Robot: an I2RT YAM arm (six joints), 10 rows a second.
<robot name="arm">
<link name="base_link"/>
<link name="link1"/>
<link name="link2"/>
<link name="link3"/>
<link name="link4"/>
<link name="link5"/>
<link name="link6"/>
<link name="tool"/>
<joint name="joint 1" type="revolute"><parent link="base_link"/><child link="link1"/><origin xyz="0 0 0.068" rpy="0 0 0"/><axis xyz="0 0 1"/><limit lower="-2.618" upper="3.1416"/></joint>
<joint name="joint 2" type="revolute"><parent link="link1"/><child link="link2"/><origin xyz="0.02 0.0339 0.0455" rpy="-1.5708 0 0"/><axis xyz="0 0 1"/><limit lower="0" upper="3.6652"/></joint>
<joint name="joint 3" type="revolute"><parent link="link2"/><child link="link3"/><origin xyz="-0.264 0 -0.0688" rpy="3.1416 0 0"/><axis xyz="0 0 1"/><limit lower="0" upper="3.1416"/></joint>
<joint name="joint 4" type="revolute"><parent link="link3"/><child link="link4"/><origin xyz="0.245 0.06 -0.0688" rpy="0 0 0"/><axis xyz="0 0 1"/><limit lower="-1.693" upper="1.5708"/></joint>
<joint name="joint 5" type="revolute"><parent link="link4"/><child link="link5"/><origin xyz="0.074 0.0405 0.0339" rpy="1.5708 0 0"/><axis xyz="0 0 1"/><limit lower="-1.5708" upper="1.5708"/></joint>
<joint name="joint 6" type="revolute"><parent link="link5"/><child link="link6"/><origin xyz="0.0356 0 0.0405" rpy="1.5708 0 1.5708"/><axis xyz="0 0 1"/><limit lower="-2.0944" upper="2.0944"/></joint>
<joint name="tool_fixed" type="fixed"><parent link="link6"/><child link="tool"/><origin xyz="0 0 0" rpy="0 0 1.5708"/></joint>
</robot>
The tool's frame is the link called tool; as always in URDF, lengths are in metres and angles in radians.
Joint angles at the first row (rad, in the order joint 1, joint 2, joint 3, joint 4, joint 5, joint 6):
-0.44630 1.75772 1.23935 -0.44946 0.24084 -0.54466
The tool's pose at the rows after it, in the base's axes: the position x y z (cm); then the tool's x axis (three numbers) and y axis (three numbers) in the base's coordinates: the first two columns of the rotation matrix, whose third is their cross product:
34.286 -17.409 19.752 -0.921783 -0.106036 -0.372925 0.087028 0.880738 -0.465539
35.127 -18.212 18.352 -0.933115 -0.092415 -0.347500 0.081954 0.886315 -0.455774
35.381 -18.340 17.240 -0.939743 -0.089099 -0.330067 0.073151 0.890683 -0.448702
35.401 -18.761 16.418 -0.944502 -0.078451 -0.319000 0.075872 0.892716 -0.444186
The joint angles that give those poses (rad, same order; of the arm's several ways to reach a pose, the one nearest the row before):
-0.44638 1.82066 1.25017 -0.40802 0.25602 -0.53545
-0.45549 1.88647 1.28538 -0.40947 0.25627 -0.53535
-0.45558 1.91739 1.28547 -0.40045 0.25618 -0.53535
-0.46480 1.94040 1.28549 -0.39116 0.25617 -0.53537

